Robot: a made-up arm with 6 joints. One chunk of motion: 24 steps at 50 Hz.
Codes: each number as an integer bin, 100 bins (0 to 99) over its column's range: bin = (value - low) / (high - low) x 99, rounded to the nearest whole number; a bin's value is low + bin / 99 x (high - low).
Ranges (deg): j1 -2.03..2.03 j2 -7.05..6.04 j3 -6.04..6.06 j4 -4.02..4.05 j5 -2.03..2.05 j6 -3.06..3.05
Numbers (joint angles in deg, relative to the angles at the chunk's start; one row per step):
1: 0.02 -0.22 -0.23 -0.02 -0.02 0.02
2: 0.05 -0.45 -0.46 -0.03 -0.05 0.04
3: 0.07 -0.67 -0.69 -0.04 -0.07 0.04
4: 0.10 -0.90 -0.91 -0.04 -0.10 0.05
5: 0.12 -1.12 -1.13 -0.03 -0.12 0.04
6: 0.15 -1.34 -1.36 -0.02 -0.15 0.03
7: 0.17 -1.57 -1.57 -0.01 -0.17 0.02
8: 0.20 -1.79 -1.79 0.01 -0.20 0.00
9: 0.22 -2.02 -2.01 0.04 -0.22 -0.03
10: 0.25 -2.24 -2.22 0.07 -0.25 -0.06
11: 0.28 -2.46 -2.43 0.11 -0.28 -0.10
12: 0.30 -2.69 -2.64 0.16 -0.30 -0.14
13: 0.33 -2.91 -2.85 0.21 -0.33 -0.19
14: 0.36 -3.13 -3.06 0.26 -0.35 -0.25
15: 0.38 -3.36 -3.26 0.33 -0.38 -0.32
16: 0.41 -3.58 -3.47 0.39 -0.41 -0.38
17: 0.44 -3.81 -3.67 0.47 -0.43 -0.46
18: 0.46 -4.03 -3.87 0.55 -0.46 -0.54
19: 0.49 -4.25 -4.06 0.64 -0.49 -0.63
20: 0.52 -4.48 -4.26 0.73 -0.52 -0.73
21: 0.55 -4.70 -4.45 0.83 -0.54 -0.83
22: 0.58 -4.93 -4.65 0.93 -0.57 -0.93
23: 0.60 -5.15 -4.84 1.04 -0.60 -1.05
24: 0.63 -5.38 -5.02 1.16 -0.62 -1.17
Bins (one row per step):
1: 50 52 48 49 49 50
2: 51 50 46 49 48 50
3: 51 48 44 49 48 50
4: 52 47 42 49 47 50
5: 52 45 40 49 46 50
6: 53 43 38 49 46 50
7: 54 41 37 49 45 50
8: 54 40 35 49 44 50
9: 55 38 33 50 44 49
10: 56 36 31 50 43 49
11: 56 35 30 51 42 48
12: 57 33 28 51 42 47
13: 58 31 26 52 41 47
14: 58 30 24 53 41 46
15: 59 28 23 53 40 44
16: 59 26 21 54 39 43
17: 60 25 19 55 39 42
18: 61 23 18 56 38 41
19: 61 21 16 57 37 39
20: 62 19 15 58 37 38
21: 63 18 13 59 36 36
22: 64 16 11 61 35 35
23: 64 14 10 62 35 33
24: 65 13 8 64 34 31

